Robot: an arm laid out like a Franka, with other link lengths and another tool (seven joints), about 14 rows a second.
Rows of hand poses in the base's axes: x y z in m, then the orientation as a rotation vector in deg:
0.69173 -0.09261 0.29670 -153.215 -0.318 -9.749
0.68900 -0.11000 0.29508 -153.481 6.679 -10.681
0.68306 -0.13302 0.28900 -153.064 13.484 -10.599
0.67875 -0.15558 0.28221 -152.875 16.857 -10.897
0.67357 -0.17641 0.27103 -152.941 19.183 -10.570
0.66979 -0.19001 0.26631 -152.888 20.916 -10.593
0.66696 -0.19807 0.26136 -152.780 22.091 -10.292
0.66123 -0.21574 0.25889 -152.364 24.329 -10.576
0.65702 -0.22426 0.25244 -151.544 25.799 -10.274
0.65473 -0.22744 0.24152 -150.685 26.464 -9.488
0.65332 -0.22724 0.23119 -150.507 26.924 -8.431
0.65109 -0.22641 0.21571 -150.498 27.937 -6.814
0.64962 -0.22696 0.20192 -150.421 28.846 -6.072
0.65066 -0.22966 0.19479 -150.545 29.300 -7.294
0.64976 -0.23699 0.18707 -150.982 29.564 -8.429
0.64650 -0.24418 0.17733 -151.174 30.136 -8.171
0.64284 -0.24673 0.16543 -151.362 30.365 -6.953
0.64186 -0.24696 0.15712 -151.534 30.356 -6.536
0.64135 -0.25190 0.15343 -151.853 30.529 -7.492
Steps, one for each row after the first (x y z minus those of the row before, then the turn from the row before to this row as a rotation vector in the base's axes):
-0.00273 -0.01739 -0.00162 -0.122 0.516 -5.110
-0.00594 -0.02302 -0.00608 0.383 1.148 -4.793
-0.00431 -0.02256 -0.00679 0.039 0.343 -2.436
-0.00518 -0.02083 -0.01118 -0.131 0.637 -1.587
-0.00378 -0.01360 -0.00472 -0.055 0.276 -1.228
-0.00283 -0.00806 -0.00495 0.072 0.395 -0.784
-0.00573 -0.01767 -0.00247 0.188 0.130 -1.643
-0.00421 -0.00852 -0.00645 0.723 0.327 -1.033
-0.00229 -0.00318 -0.01092 0.909 0.506 -0.394
-0.00141 0.00020 -0.01033 0.307 0.783 -0.156
-0.00223 0.00083 -0.01548 0.167 1.309 -0.437
-0.00147 -0.00055 -0.01379 0.087 0.676 -0.519
0.00104 -0.00270 -0.00713 -0.384 -0.727 -0.512
-0.00090 -0.00733 -0.00772 -0.656 -0.641 -0.333
-0.00326 -0.00719 -0.00974 -0.208 0.324 -0.341
-0.00366 -0.00255 -0.01190 0.007 0.913 0.056
-0.00098 -0.00023 -0.00831 -0.092 0.317 0.091
-0.00051 -0.00494 -0.00369 -0.499 -0.558 -0.240

